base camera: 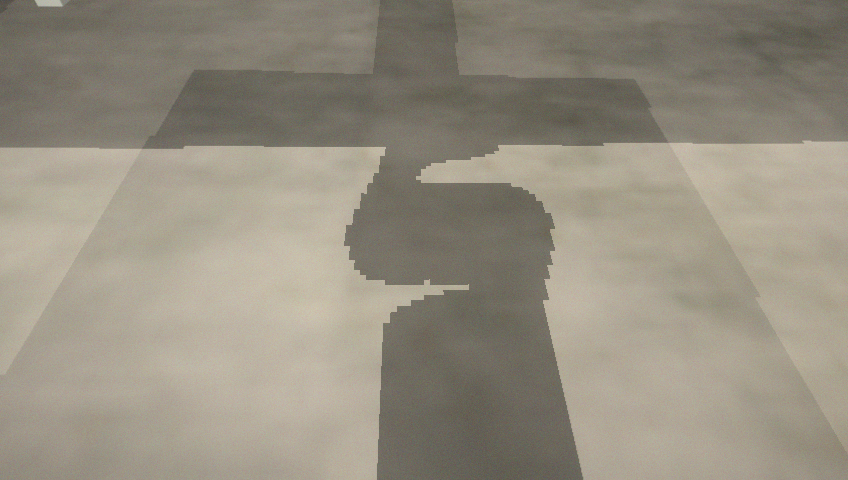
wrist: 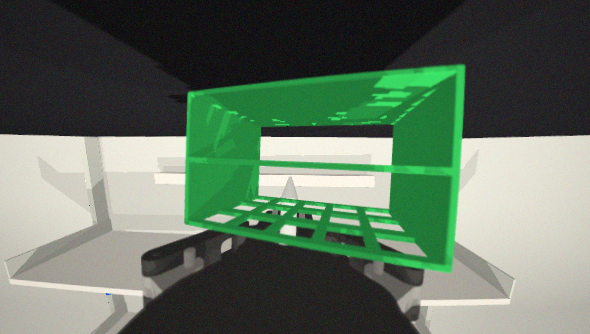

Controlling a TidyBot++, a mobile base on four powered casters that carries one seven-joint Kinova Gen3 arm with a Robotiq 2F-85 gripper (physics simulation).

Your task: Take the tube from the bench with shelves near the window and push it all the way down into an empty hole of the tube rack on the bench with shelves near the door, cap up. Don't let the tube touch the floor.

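Places are measured from the arm's base along level axes (x ahead, y left, z up), in metres.
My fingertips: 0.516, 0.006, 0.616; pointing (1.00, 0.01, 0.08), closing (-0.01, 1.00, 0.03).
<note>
Ahead of a thing's pixels: the offset from my fingertips to its top centre, as dx, dy, dz. "*": to the spot under its first point. Level surfaces: height alone.
The gripper [wrist: 289,216] is in the lower middle of the wrist view, shut on the tube {* -0.003, +0.002, -0.028} [wrist: 290,189]. The tube is pale, and its cone-shaped end points up in the view. The green tube rack {* -0.091, +0.062, -0.043} [wrist: 425,210] is large in front of the camera, with its open side facing it and its grid of square holes low in the view. The rack covers part of the fingers, and the tube shows partly through the grid. Whether the rack touches the gripper or tube, and whether the tube is in a hole, I cannot tell. Neither tube nor rack shows in the base camera view.
In the wrist view a grey bench or shelf board {* +0.387, -0.855, +0.322} [wrist: 60,250] with a pale front edge spans behind the gripper. A white ledge [wrist: 335,180] runs along the wall behind. The upper part is black. The base camera shows floor {dz -1.013} [base camera: 238,356] with shadows and a small pale object [base camera: 51,2] at top left.
</note>
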